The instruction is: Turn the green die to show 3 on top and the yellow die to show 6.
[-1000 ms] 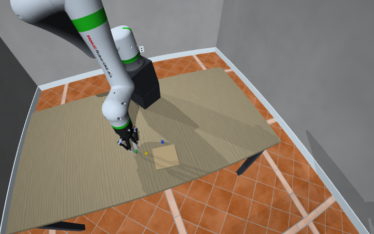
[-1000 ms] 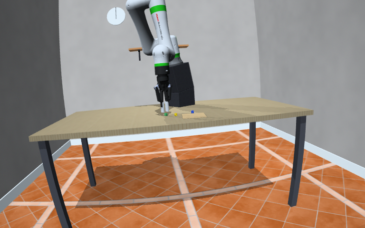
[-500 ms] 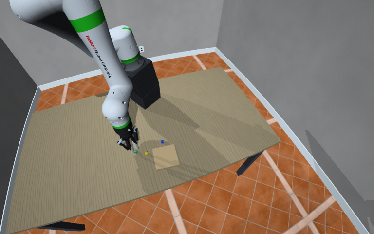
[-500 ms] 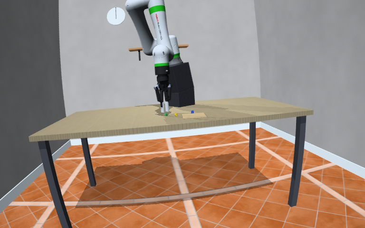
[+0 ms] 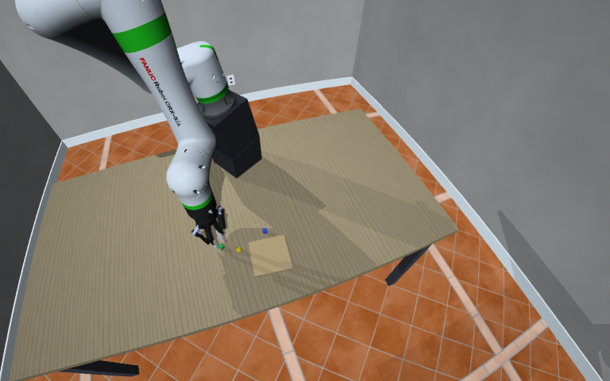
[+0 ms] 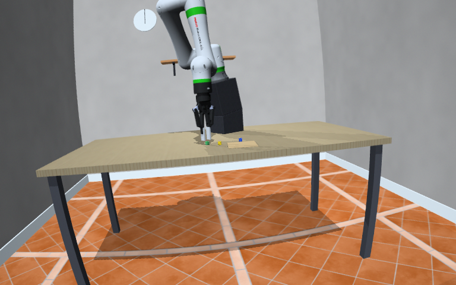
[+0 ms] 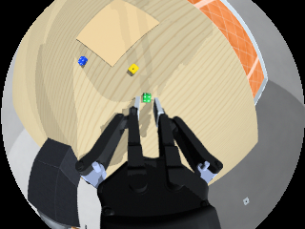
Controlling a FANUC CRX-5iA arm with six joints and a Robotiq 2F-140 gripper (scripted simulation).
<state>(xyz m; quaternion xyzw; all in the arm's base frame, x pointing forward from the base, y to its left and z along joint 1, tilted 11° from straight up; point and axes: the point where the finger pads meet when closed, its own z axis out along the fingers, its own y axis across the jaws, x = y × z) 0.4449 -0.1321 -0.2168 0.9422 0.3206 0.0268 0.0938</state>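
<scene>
My hand is 50 mm above the green die. From my hand the other things lie so: tan mat: 80 mm ahead, 170 mm to the left, 50 mm below; then blue die: 20 mm behind, 180 mm to the left, 50 mm below; then yellow die: 30 mm ahead, 70 mm to the left, 50 mm below.
</scene>
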